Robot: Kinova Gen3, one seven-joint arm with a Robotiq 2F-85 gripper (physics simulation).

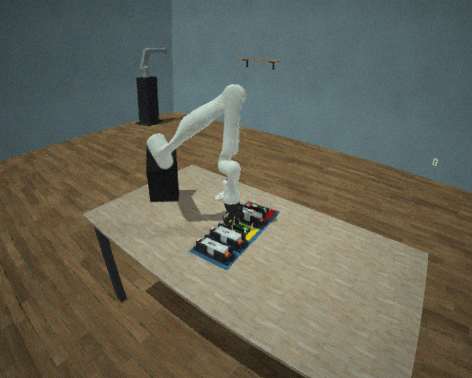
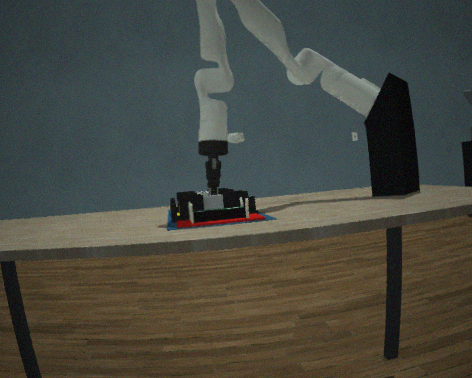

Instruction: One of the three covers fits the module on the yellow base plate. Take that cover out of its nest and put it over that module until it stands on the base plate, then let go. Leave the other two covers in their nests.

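Three black covers with white-grey tops sit in a row on a blue board: the front cover, the second cover and the rear cover. The yellow base plate lies between the second and rear covers and bears a module with green on it. No cover stands over this module. My gripper points straight down, low over the row near the arm-side end of the yellow plate's module. It is partly open with nothing between its fingers. Its fingertips are small and partly hidden, and their exact height is unclear.
The blue board lies on the wooden table. A red base plate with another module is at its far end. The black arm pedestal stands on the table.
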